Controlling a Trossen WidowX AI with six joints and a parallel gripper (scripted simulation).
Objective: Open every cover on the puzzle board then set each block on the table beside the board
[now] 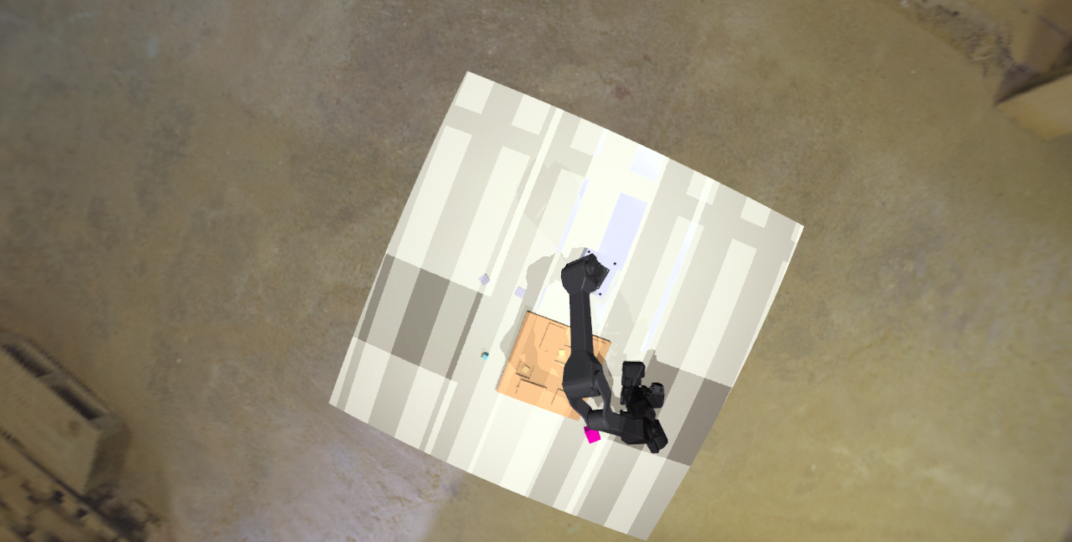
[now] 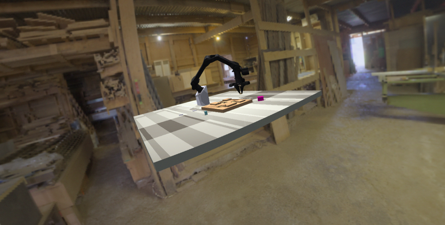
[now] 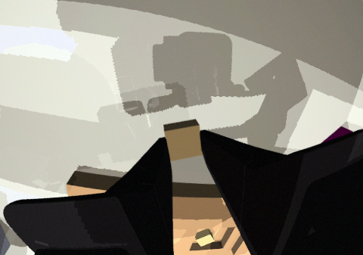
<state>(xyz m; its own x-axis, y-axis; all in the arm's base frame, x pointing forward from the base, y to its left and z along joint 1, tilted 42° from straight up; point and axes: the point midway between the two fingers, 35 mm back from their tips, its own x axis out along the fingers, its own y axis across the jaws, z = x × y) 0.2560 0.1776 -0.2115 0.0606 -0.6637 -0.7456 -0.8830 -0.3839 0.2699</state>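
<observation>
Right now my gripper tip is 200 mm to the left of the tan wooden puzzle board, 80 mm short of it and 40 mm above it. Round my gripper tip: teal block: 430 mm to the right, 170 mm ahead, 40 mm below; magenta block: 230 mm ahead, 40 mm below, 20 mm to the left.
</observation>
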